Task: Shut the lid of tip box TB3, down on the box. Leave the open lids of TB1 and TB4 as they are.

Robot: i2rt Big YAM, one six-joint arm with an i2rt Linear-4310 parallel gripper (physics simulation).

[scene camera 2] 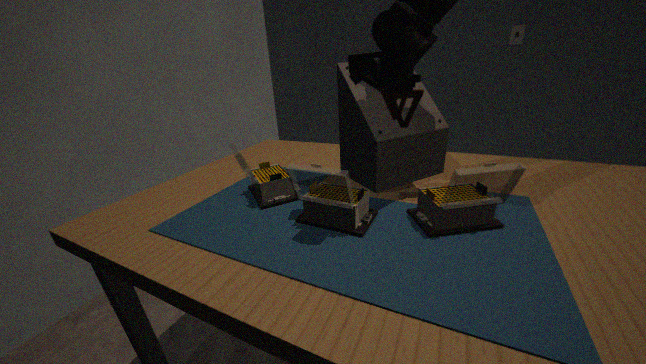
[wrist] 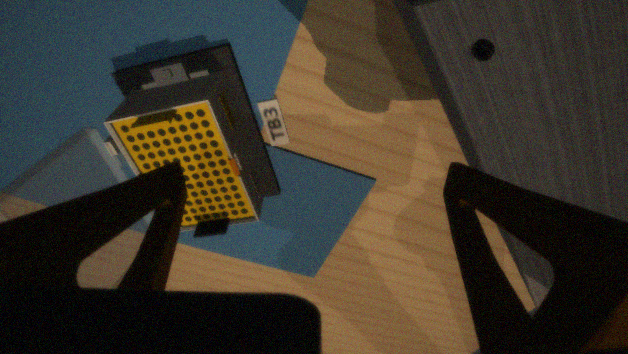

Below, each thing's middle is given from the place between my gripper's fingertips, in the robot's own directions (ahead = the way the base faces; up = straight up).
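Scene:
The label (wrist: 270, 110) is 190 mm below my hand, and it's 100 mm to the left of it as well.

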